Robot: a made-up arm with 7 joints. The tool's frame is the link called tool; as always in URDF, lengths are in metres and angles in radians. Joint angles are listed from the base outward.
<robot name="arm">
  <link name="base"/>
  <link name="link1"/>
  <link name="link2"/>
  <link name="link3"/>
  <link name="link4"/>
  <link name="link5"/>
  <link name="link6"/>
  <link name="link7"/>
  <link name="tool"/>
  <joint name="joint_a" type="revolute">
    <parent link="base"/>
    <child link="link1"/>
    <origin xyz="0.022 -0.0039 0.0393" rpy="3.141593 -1.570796 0"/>
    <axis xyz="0 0 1"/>
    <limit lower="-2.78" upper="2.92"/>
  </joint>
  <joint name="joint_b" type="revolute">
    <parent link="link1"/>
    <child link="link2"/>
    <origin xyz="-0.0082 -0.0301 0.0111" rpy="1.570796 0 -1.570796"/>
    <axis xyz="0 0 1"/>
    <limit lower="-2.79" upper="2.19"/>
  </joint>
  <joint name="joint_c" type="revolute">
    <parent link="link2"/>
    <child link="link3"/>
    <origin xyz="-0.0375 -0.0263 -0.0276" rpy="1.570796 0 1.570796"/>
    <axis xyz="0 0 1"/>
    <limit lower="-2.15" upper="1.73"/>
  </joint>
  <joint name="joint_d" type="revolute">
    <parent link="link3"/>
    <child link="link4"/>
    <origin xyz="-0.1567 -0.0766 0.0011" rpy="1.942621 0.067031 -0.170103"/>
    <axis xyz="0 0 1"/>
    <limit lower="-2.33" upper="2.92"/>
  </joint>
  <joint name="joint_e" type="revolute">
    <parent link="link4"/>
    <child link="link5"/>
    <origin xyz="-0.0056 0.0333 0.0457" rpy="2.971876 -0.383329 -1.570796"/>
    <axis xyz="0 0 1"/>
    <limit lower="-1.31" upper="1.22"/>
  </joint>
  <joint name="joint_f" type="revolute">
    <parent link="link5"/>
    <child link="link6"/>
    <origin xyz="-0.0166 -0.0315 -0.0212" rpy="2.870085 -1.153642 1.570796"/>
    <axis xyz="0 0 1"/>
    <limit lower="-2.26" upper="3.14"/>
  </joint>
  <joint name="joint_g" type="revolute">
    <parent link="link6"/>
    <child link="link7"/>
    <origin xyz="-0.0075 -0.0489 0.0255" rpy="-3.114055 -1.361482 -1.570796"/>
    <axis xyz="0 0 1"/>
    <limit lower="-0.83" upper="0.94"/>
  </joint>
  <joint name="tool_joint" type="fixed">
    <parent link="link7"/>
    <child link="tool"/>
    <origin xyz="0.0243 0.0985 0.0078" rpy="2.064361 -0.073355 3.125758"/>
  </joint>
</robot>
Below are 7 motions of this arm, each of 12 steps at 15 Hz.
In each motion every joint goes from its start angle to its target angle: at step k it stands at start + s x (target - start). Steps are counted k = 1, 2, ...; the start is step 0. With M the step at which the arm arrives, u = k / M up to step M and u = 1 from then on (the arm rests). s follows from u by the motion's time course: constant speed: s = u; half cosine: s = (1 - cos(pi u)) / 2; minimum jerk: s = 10 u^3 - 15 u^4 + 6 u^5.
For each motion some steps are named. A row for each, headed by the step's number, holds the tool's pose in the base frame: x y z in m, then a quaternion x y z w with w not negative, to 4 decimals.
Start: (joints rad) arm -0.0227 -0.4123 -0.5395 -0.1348 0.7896 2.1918 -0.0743
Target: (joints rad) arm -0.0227 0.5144 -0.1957 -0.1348 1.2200 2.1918 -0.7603
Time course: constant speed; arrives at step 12
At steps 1, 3, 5, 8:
1: -0.1932 0.0201 0.0423 -0.6170 0.0227 -0.0696 0.7835
3: -0.1978 0.0571 0.0551 -0.6131 0.0924 -0.0847 0.7800
5: -0.1954 0.0951 0.0689 -0.5982 0.1605 -0.1009 0.7786
8: -0.1779 0.1506 0.0913 -0.5569 0.2561 -0.1284 0.7796

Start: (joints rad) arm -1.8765 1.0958 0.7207 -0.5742 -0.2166 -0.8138 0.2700
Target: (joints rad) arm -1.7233 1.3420 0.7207 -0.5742 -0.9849 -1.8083 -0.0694
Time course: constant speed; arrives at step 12
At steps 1, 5, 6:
1: -0.0229 0.2593 0.0438 0.3412 -0.4093 -0.4782 0.6982
5: -0.0520 0.2429 0.0474 0.4681 -0.4060 -0.3778 0.6880
6: -0.0581 0.2370 0.0473 0.5007 -0.4033 -0.3557 0.6784

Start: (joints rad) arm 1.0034 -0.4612 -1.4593 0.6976 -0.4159 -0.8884 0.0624
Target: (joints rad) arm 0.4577 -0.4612 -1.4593 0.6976 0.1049 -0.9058 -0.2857
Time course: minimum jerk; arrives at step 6
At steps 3, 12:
3: -0.2420 -0.0199 -0.1479 0.4730 -0.4741 0.5154 0.5347
12: -0.2358 -0.0773 -0.1611 0.5211 -0.4847 0.5140 0.4789

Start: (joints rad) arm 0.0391 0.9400 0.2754 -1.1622 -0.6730 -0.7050 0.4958
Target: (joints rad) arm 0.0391 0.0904 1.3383 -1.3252 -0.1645 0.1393 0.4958
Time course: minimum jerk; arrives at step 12
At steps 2, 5, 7, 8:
2: -0.0645 -0.0582 0.2666 0.8240 0.1865 -0.4858 0.2244
5: 0.0230 -0.1202 0.2465 0.6668 0.4124 -0.5873 0.2010
7: 0.1176 -0.1317 0.1954 0.4276 0.6059 -0.6450 0.1844
8: 0.1526 -0.1215 0.1652 0.2994 0.6720 -0.6547 0.1737

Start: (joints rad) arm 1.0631 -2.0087 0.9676 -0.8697 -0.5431 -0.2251 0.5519
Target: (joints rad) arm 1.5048 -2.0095 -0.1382 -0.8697 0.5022 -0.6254 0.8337
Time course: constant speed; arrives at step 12
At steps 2, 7, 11, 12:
2: 0.0437 -0.1175 0.2677 -0.0248 0.5458 0.4738 0.6906
7: 0.1423 -0.2075 0.1680 0.3026 0.5413 0.5359 0.5729
11: 0.2172 -0.2146 0.0461 0.4978 0.5353 0.5893 0.3439
12: 0.2334 -0.2037 0.0144 0.5308 0.5315 0.6013 0.2725

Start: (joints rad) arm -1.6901 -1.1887 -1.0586 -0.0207 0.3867 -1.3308 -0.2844
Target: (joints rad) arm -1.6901 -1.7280 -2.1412 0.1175 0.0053 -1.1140 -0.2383
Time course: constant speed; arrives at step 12
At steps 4, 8, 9, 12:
4: 0.0644 -0.0789 0.3408 0.3902 0.4957 0.2233 0.7430
8: 0.1142 -0.1676 0.2833 0.4663 0.5383 0.3652 0.5995
9: 0.1225 -0.1876 0.2637 0.4861 0.5363 0.3988 0.5631
12: 0.1343 -0.2402 0.1949 0.5457 0.5007 0.4912 0.4585

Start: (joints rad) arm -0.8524 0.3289 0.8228 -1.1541 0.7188 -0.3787 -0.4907
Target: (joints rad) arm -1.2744 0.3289 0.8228 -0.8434 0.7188 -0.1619 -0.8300
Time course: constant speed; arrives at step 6
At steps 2, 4, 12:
2: 0.1316 0.1650 0.2317 -0.3158 -0.2931 -0.8290 0.3565
4: 0.1406 0.1987 0.1822 -0.4005 -0.3133 -0.7662 0.3930
12: 0.1446 0.2246 0.1261 -0.4875 -0.3288 -0.6920 0.4188

